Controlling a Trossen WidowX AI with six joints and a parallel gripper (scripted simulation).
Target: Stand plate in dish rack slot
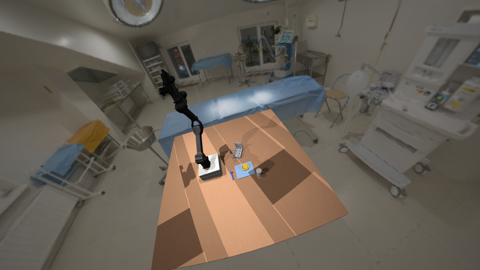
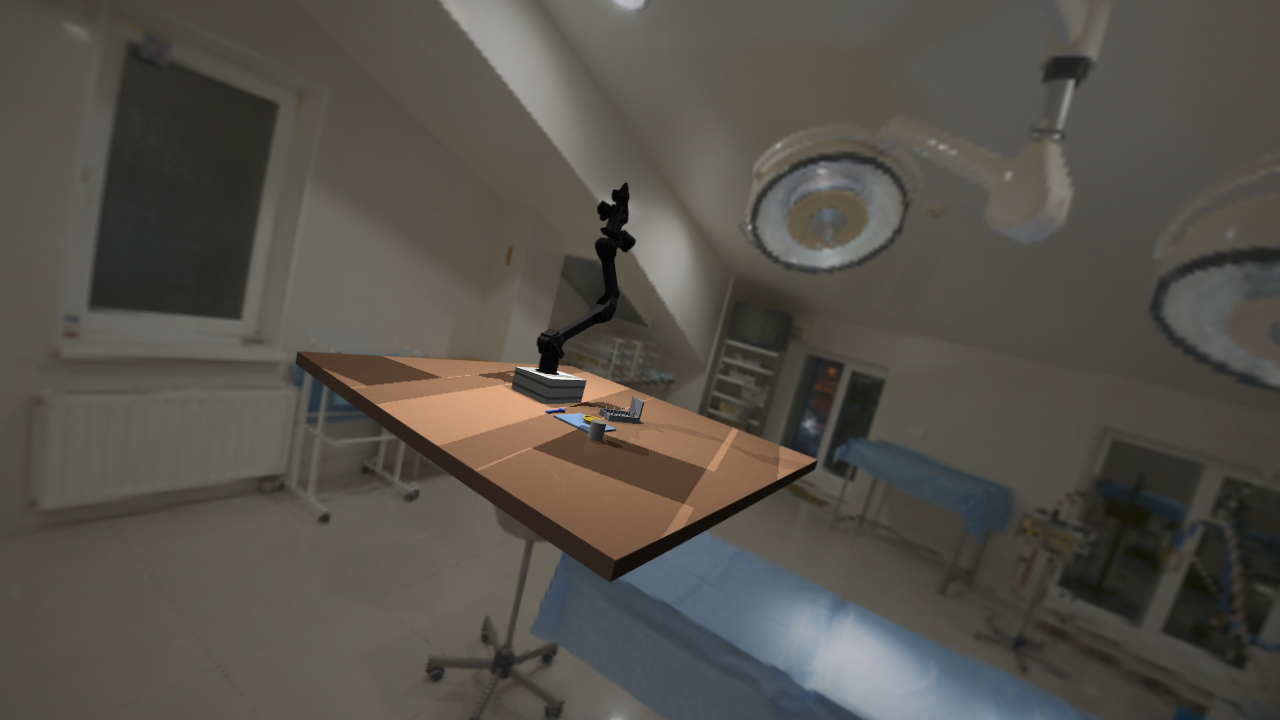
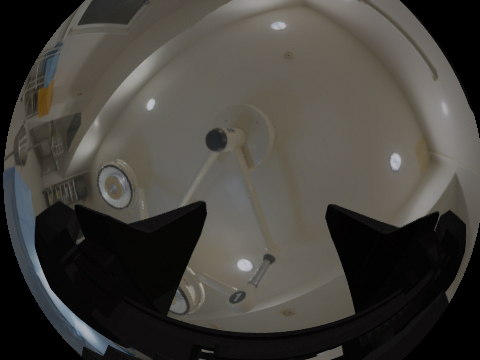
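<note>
Right now the yellow plate is 800 mm below my gripper tip, 370 mm ahead of it and 290 mm to the right of it. Also, from my gripper tip: white cup (790 mm below, 470 mm ahead, 370 mm to the right); then grey dish rack (790 mm below, 330 mm ahead, 110 mm to the right); then blue utensil (810 mm below, 320 mm to the right, 240 mm ahead).
</note>
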